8 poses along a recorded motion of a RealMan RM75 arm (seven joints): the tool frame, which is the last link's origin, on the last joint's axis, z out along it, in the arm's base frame.
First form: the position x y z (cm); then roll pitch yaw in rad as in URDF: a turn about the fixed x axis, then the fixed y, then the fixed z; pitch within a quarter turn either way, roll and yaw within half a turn.
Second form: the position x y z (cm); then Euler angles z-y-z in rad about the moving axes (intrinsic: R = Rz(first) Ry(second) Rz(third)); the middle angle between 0 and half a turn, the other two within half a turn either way. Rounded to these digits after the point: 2 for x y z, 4 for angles.
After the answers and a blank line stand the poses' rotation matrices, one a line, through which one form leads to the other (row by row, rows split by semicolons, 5 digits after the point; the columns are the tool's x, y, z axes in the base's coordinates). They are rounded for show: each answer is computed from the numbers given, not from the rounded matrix.
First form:
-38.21 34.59 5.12 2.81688 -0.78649 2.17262
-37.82 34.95 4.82 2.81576 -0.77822 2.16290
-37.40 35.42 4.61 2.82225 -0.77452 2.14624
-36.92 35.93 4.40 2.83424 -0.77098 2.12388
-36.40 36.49 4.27 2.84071 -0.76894 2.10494
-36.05 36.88 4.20 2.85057 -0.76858 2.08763
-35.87 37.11 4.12 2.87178 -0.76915 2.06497
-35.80 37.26 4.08 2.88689 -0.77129 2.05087
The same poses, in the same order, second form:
-38.21 34.59 5.12 1.7287 2.3042 2.8334
-37.82 34.95 4.82 1.7143 2.3113 2.8276
-37.40 35.42 4.61 1.7046 2.3167 2.8311
-36.92 35.93 4.40 1.6965 2.3235 2.8397
-36.40 36.49 4.27 1.6852 2.3273 2.8444
-36.05 36.88 4.20 1.6808 2.3304 2.8531
-35.87 37.11 4.12 1.6865 2.3358 2.8729
-35.80 37.26 4.08 1.6934 2.3377 2.8880

-0.39989 0.90909 -0.11684; 0.58223 0.35040 0.73364; 0.70788 0.22535 -0.66942
-0.39746 0.91152 -0.10558; 0.59093 0.34228 0.73051; 0.70201 0.22796 -0.67469
-0.38898 0.91602 -0.09798; 0.59965 0.33249 0.72793; 0.69937 0.22439 -0.67862
-0.37677 0.92178 -0.09147; 0.61030 0.32131 0.72409; 0.69684 0.21699 -0.68362
-0.36587 0.92696 -0.08303; 0.61854 0.30886 0.72250; 0.69537 0.21298 -0.68636
-0.35523 0.93139 -0.07958; 0.62500 0.29995 0.72070; 0.69512 0.20627 -0.68867
-0.34079 0.93644 -0.08329; 0.63254 0.29393 0.71659; 0.69552 0.19152 -0.69251
-0.33115 0.93946 -0.08807; 0.63596 0.29117 0.71468; 0.69706 0.18066 -0.69388

